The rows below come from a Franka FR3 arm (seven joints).
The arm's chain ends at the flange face. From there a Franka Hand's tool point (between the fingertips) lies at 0.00 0.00 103.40 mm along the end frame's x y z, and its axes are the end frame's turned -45 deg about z.
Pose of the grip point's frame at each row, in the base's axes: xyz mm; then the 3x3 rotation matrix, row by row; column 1 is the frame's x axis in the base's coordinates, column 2 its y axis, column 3 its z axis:
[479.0 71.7 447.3], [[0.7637 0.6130 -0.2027], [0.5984 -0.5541 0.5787], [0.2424 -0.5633 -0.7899]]
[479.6 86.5 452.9], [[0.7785 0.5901 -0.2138], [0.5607 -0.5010 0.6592], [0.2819 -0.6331 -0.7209]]
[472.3 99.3 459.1], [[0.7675 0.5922 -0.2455], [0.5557 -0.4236 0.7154], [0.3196 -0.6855 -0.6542]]
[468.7 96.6 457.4], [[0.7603 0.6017 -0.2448], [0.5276 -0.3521 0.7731], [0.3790 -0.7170 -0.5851]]
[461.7 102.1 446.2], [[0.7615 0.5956 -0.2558], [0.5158 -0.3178 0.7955], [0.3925 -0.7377 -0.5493]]
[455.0 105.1 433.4], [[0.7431 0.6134 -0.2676], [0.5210 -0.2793 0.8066], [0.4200 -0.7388 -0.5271]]
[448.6 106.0 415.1], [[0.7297 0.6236 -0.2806], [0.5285 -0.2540 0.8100], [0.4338 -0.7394 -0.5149]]
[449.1 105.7 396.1], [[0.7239 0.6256 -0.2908], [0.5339 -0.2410 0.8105], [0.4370 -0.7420 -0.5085]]
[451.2 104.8 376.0], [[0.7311 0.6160 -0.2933], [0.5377 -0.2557 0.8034], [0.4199 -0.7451 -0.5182]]
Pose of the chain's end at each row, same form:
[500.0 11.9 529.0], [[0.9735 -0.1066 -0.2027], [0.0313 -0.8149 0.5787], [-0.2269 -0.5697 -0.7899]]
[501.7 18.3 527.4], [[0.9677 -0.1332 -0.2138], [0.0422 -0.7507 0.6592], [-0.2483 -0.6470 -0.7209]]
[497.7 25.3 526.7], [[0.9615 -0.1240 -0.2455], [0.0934 -0.6925 0.7154], [-0.2587 -0.7107 -0.6542]]
[494.0 16.7 517.9], [[0.9631 -0.1121 -0.2448], [0.1241 -0.6220 0.7731], [-0.2390 -0.7750 -0.5851]]
[488.1 19.8 503.0], [[0.9596 -0.1173 -0.2558], [0.1400 -0.5894 0.7955], [-0.2441 -0.7992 -0.5493]]
[482.7 21.7 487.9], [[0.9592 -0.0917 -0.2676], [0.1709 -0.5659 0.8066], [-0.2254 -0.8194 -0.5271]]
[477.6 22.2 468.3], [[0.9569 -0.0750 -0.2806], [0.1941 -0.5533 0.8100], [-0.2161 -0.8296 -0.5149]]
[479.2 21.9 448.7], [[0.9542 -0.0695 -0.2908], [0.2071 -0.5479 0.8105], [-0.2157 -0.8337 -0.5085]]
[481.5 21.7 429.6], [[0.9525 -0.0814 -0.2933], [0.1994 -0.5610 0.8034], [-0.2300 -0.8238 -0.5182]]

